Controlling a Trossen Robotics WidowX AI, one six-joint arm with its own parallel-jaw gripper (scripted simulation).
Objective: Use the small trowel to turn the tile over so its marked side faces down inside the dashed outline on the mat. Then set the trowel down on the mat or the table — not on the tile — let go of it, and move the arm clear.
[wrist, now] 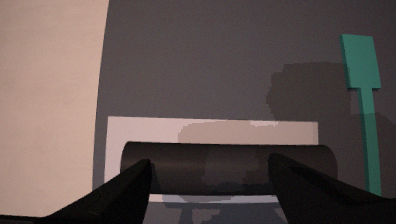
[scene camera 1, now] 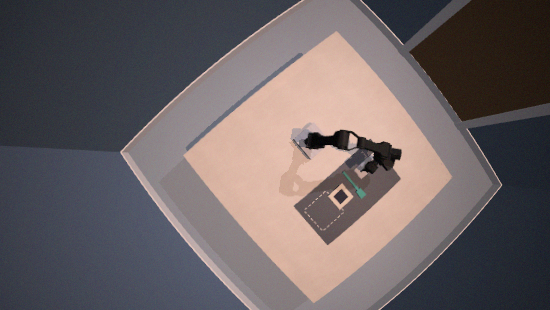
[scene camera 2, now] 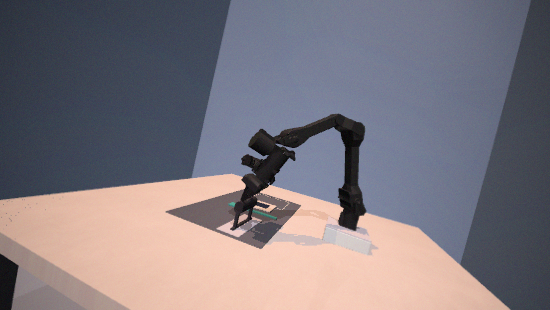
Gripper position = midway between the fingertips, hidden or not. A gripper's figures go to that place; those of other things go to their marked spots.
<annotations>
My gripper (wrist: 210, 164): 12 cm from the lens. A trowel (wrist: 361, 71): 28 cm from the lens. A mat (wrist: 289, 68): 24 cm from the lens. The marked spots on the mat and the trowel are 8 cm apart.
</annotations>
